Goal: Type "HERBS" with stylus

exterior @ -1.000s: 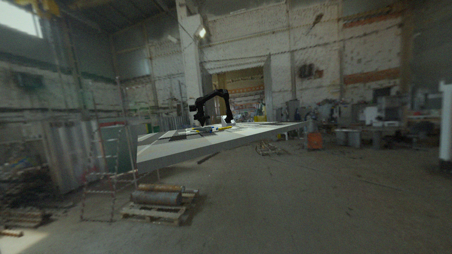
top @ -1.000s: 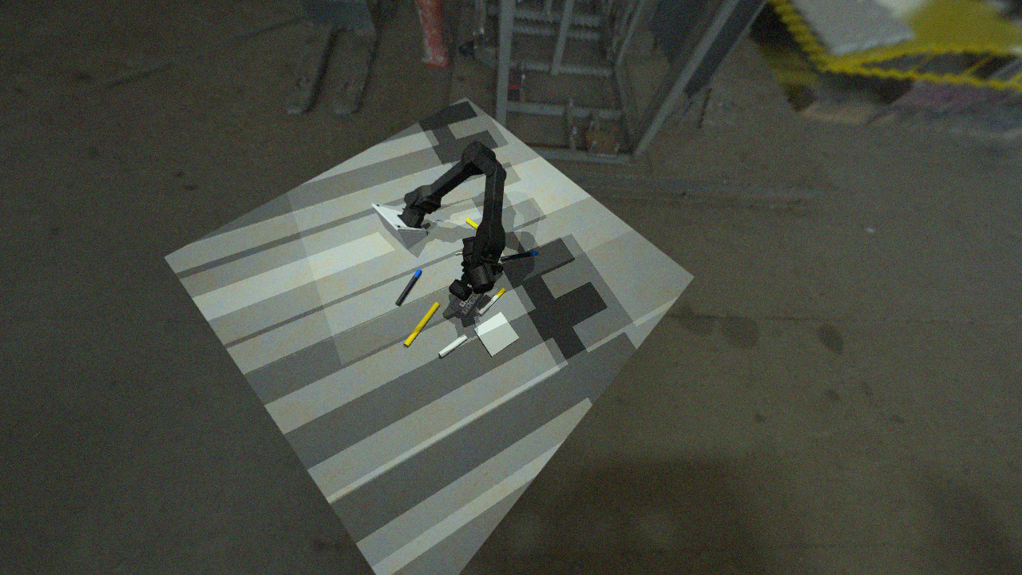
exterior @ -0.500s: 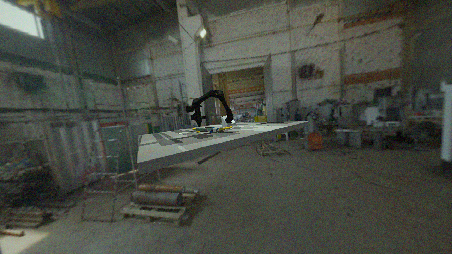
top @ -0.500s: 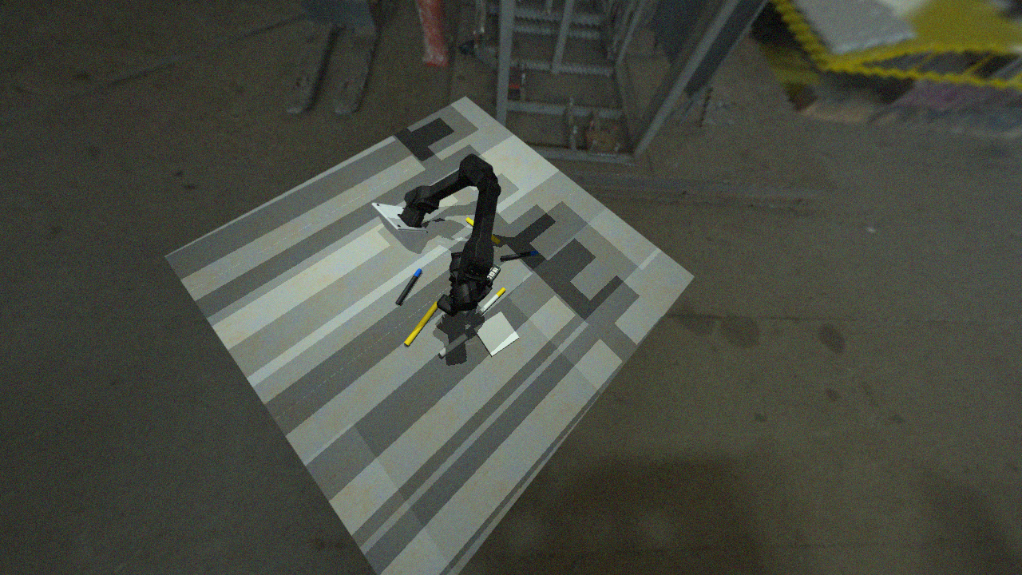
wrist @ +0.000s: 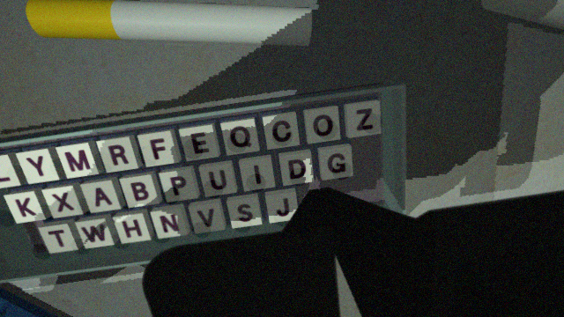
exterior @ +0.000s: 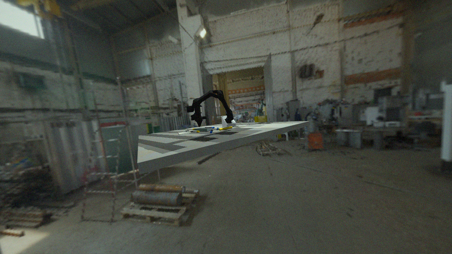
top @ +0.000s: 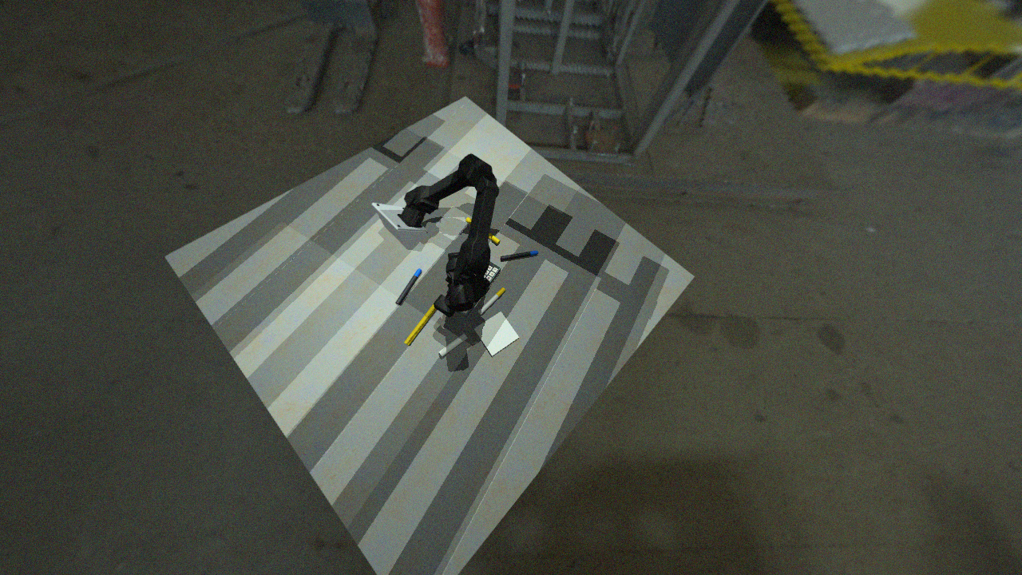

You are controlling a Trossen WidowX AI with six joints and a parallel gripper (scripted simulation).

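The blue stylus is 14 cm behind my gripper tip, 13 cm to the left of it and 3 cm below it. The rest, counted from my gripper tip: yellow stick (15 cm to the right, 3 cm below, 3 cm behind); then white cylinder (12 cm to the right, 9 cm ahead, 3 cm below); then white-and-yellow pen (8 cm to the left, 6 cm ahead, 3 cm below).
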